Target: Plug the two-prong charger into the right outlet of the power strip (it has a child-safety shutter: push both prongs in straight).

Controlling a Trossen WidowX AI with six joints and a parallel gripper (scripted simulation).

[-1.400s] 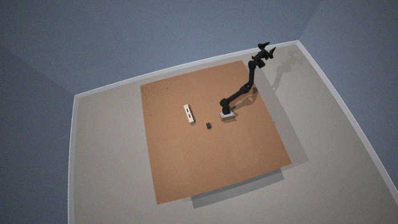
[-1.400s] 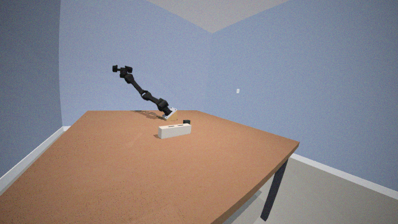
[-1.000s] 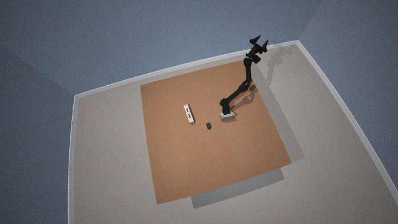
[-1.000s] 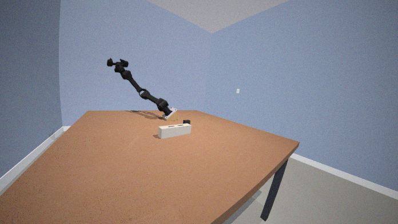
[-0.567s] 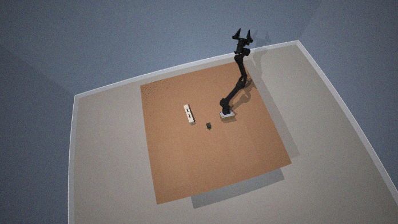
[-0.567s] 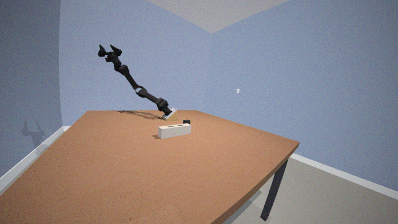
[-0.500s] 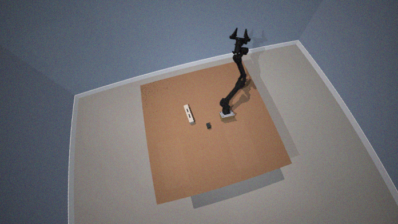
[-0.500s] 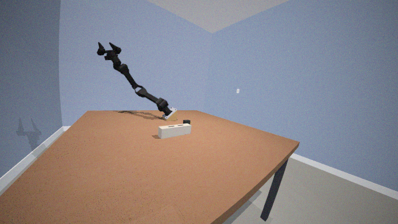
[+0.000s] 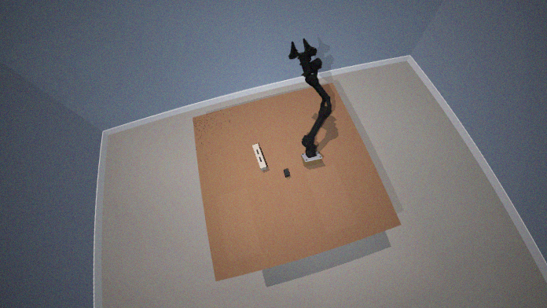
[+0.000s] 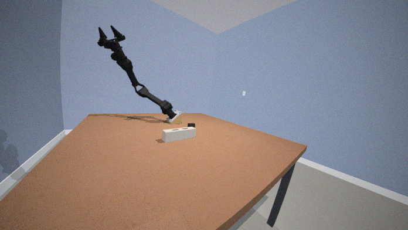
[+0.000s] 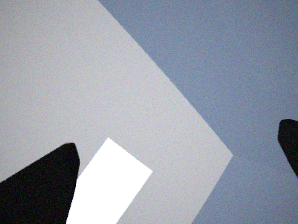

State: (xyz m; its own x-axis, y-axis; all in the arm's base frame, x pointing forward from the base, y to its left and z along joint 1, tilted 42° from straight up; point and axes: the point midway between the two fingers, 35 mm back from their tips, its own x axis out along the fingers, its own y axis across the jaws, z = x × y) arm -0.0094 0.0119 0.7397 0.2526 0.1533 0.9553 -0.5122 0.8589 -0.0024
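Now: the black two-prong charger 620 mm below my gripper tip, 590 mm to the left of it and 240 mm ahead of it.
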